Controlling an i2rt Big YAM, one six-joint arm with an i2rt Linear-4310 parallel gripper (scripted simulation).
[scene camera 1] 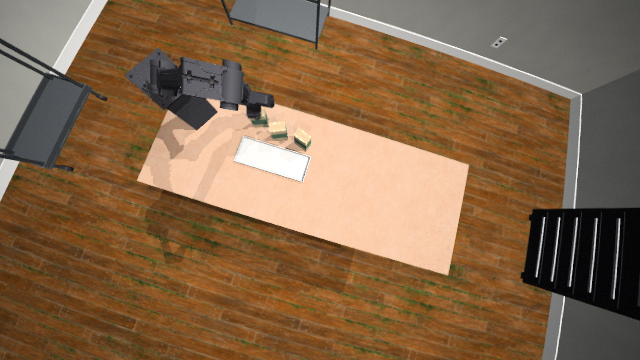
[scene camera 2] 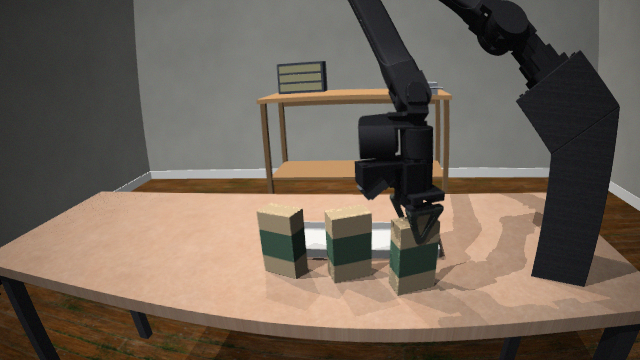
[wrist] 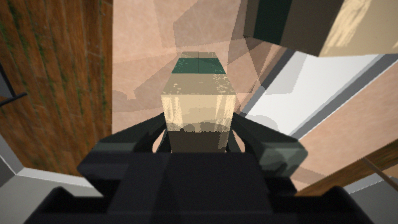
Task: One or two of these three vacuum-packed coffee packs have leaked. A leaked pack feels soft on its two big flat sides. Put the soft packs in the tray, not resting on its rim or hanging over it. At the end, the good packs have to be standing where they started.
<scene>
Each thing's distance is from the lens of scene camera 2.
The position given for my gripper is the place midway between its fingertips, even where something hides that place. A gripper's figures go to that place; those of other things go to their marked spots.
my gripper (scene camera 2: 414, 237): 0.69 m
white tray (scene camera 2: 315, 235): 0.95 m
</scene>
